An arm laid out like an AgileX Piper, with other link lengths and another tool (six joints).
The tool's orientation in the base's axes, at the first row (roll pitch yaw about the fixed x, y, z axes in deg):
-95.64 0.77 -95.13
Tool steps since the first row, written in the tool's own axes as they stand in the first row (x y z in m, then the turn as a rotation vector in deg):
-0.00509 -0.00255 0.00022 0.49 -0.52 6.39
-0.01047 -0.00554 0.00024 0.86 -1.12 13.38
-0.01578 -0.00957 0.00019 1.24 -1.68 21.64
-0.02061 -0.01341 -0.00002 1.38 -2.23 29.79
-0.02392 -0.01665 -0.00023 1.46 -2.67 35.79
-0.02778 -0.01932 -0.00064 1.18 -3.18 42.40
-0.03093 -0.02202 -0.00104 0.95 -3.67 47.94
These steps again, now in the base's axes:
0.00092 0.00499 0.00258 6.34 -1.06 -0.12
0.00171 0.01028 0.00563 13.29 -2.05 -0.21
0.00252 0.01549 0.00972 21.50 -3.17 -0.47
0.00312 0.02023 0.01362 29.62 -4.04 -0.73
0.00352 0.02347 0.01691 35.61 -4.65 -0.88
0.00372 0.02730 0.01966 42.23 -4.96 -1.02
0.00386 0.03041 0.02243 47.79 -5.23 -1.07

